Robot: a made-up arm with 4 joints.
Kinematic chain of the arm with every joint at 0, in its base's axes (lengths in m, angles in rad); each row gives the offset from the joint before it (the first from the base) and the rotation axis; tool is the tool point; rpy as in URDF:
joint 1: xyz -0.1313 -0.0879 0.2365 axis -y
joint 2: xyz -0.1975 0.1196 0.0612 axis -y
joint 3: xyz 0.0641 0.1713 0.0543 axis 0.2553 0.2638 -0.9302
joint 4: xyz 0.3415 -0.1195 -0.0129 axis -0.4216 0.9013 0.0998
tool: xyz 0.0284 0.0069 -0.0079 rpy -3.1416 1.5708 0
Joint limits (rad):
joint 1: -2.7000..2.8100
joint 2: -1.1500..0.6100
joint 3: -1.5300..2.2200
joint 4: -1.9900..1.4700
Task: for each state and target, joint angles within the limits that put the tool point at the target. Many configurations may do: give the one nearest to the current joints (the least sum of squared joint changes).
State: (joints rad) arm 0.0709 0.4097 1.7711 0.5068
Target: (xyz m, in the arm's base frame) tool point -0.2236 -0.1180 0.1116
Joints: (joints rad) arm 0.4255 0.3314 1.4545 0.3927
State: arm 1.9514 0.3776 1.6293 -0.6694
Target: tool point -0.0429 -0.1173 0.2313
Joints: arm 1.3819 -0.3742 0.8049 -0.4720
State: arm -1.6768 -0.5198 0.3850 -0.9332
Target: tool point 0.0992 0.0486 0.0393
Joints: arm -1.6533 0.3491 0.1106 -0.9471
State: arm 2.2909 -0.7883 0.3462 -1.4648
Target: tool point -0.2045 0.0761 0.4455
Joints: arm 2.4859 -0.6007 0.0123 -1.4047
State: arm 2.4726 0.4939 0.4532 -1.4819
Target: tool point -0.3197 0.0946 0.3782
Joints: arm 2.3046 -0.2121 -0.0466 -1.5034
